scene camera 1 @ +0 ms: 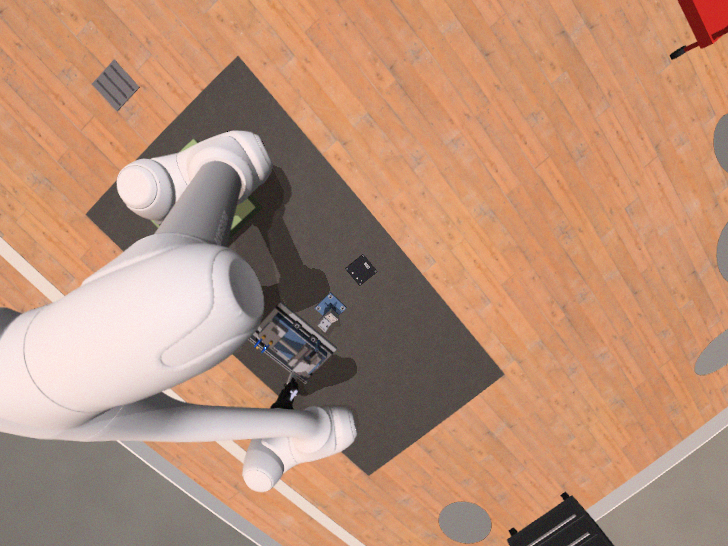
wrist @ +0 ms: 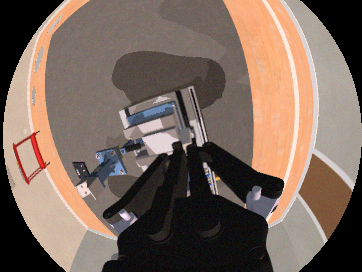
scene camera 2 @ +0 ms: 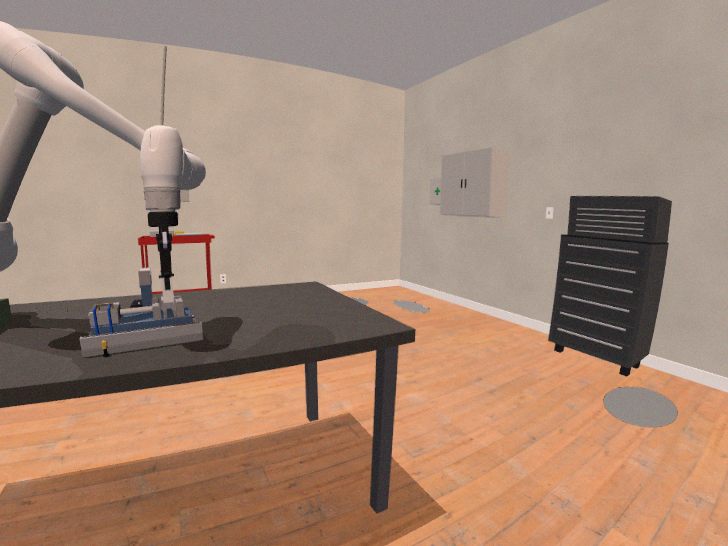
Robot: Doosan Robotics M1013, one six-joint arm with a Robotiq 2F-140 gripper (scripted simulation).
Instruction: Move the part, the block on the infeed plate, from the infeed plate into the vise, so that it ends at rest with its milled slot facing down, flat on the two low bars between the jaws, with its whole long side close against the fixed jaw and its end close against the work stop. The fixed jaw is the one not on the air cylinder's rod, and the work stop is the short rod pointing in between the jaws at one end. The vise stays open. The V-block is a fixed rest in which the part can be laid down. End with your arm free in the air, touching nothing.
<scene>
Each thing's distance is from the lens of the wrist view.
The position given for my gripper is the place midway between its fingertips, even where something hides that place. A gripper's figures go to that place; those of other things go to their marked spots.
my gripper (wrist: 186, 135): 0.21 m
part (wrist: 160, 141): 0.22 m
</scene>
